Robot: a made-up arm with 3 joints. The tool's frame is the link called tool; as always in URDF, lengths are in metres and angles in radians.
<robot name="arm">
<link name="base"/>
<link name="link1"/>
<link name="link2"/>
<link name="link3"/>
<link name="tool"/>
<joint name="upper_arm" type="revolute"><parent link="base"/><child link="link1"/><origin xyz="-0.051 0.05 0.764"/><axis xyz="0 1 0"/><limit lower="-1.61" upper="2.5" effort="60" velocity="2.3"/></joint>
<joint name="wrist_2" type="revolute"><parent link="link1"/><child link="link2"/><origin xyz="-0.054 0.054 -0.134"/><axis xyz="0.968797 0.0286 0.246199"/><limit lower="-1.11" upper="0.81" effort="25" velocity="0.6"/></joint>
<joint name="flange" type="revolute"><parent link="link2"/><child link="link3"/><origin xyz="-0.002 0.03 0.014"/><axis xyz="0 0 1"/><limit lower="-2.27" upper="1.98" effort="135" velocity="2.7"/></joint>
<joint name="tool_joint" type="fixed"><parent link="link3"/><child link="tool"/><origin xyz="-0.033 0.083 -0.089" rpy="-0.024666 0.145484 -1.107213"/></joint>
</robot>
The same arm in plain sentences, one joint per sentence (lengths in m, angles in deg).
The arm has three revolute joints in a row. What follows holds with every joint at zero, and every direction is one of the base frame's. Joint 1 lies 0.0510 m along -x and 0.0500 m along +y and 0.7640 m along +z from the base frame's origin and turns about +y, from -92.25 to 143.24 deg. Joint 2 lies 0.0540 m along -x and 0.0540 m along +y and 0.1340 m along -z from joint 1 and turns about the direction (0.968797, 0.0286, 0.246199), from -63.60 to 46.41 deg. Joint 3 lies 0.0020 m along -x and 0.0300 m along +y and 0.0140 m along +z from joint 2 and turns about +z, from -130.06 to 113.45 deg. The tool frame, which is the frame that the pose is given for, lies 0.0330 m along -x and 0.0830 m along +y and 0.0890 m along -z from joint 3; its axes are the base frame's turned by roll -1.41, pitch 8.34 and yaw -63.44 deg (as in URDF: about the fixed x, then y, then z).
